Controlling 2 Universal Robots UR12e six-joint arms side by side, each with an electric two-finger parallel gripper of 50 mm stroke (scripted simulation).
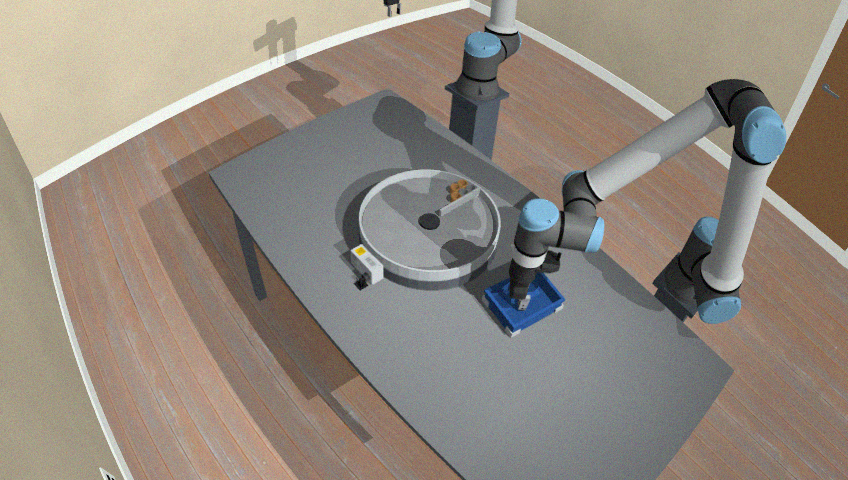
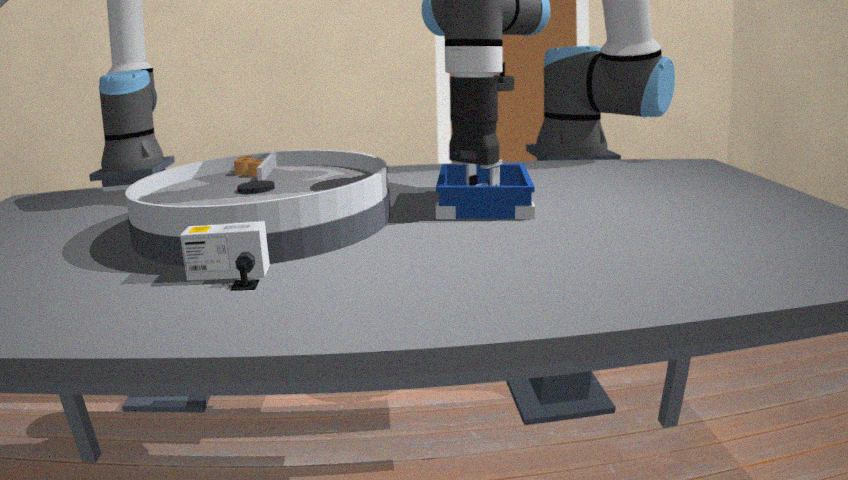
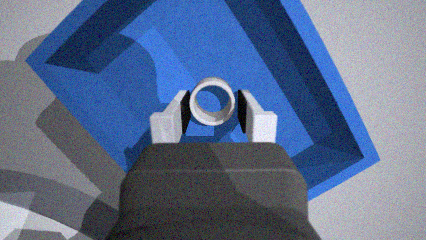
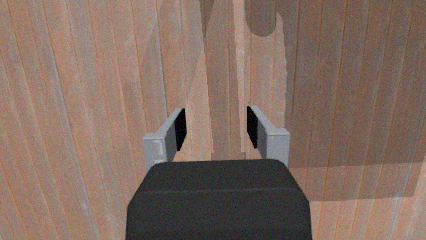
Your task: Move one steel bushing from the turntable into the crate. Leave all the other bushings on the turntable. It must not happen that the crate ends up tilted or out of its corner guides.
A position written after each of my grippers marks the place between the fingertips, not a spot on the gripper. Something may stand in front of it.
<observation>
I see my left gripper (image 2: 482, 197), my right gripper (image 4: 216, 119), a blue crate (image 2: 472, 202) and a steel bushing (image 3: 208, 118).
The blue crate shows as well in image 1 (image 1: 543, 293) and in image 3 (image 3: 111, 72). My left gripper also shows in image 3 (image 3: 213, 103). Image 4 does not show the blue crate: it is out of frame.
</observation>
